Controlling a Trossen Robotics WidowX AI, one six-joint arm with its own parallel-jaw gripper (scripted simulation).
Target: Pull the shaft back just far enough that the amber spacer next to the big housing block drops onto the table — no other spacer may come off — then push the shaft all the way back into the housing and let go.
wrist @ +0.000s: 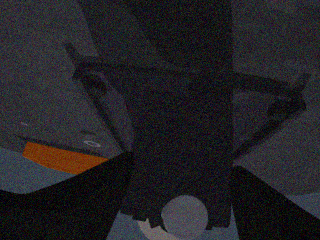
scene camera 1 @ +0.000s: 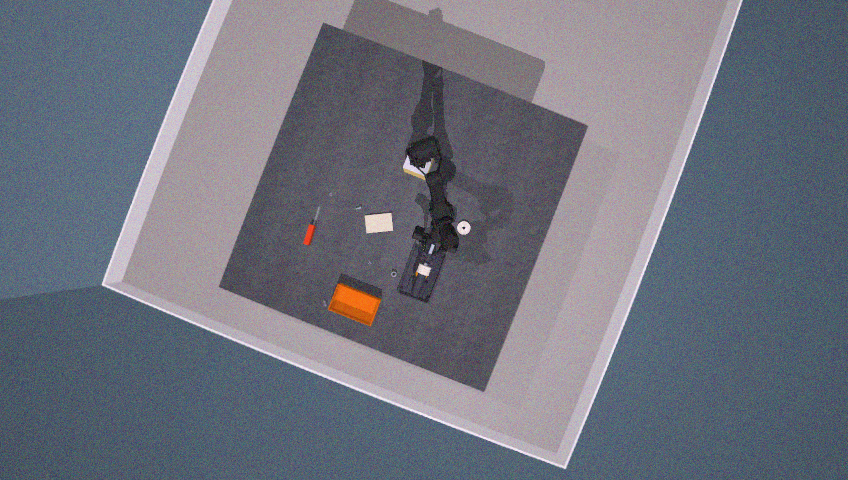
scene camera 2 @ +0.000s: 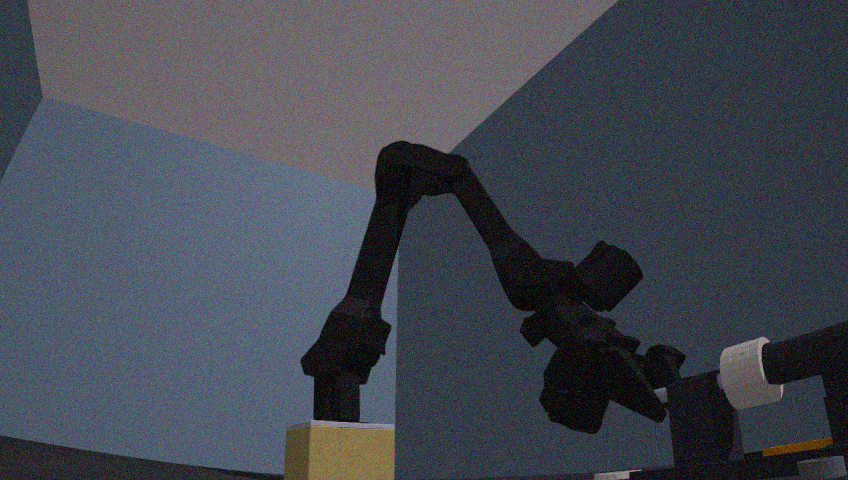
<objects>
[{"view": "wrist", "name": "gripper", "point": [183, 167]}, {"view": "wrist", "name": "dark support block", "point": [185, 130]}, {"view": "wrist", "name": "orange bin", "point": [62, 160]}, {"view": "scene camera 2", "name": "gripper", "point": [678, 417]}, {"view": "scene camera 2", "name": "white spacer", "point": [728, 385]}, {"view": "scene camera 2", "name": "white spacer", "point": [769, 393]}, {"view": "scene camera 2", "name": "dark support block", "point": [705, 427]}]
</objects>
